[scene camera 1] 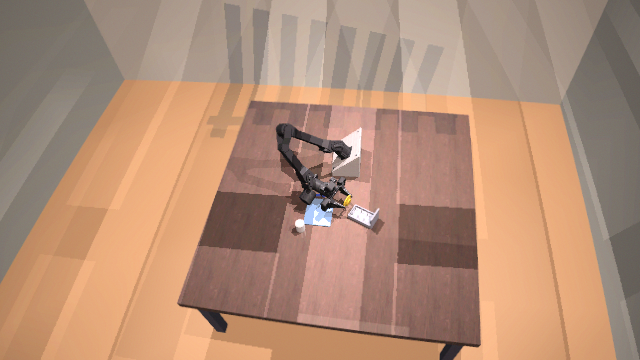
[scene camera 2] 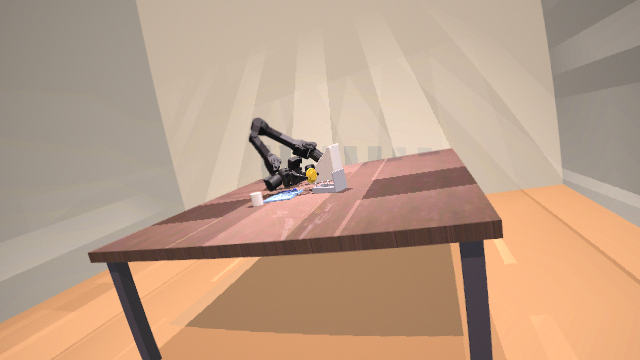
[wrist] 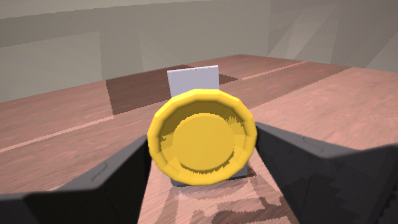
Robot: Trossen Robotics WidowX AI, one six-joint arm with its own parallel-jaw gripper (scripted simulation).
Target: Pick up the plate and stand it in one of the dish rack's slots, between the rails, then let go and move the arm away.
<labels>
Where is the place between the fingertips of my gripper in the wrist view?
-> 201,134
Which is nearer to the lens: the yellow plate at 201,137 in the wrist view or the grey dish rack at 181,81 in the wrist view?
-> The yellow plate.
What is my gripper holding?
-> A yellow plate.
</labels>
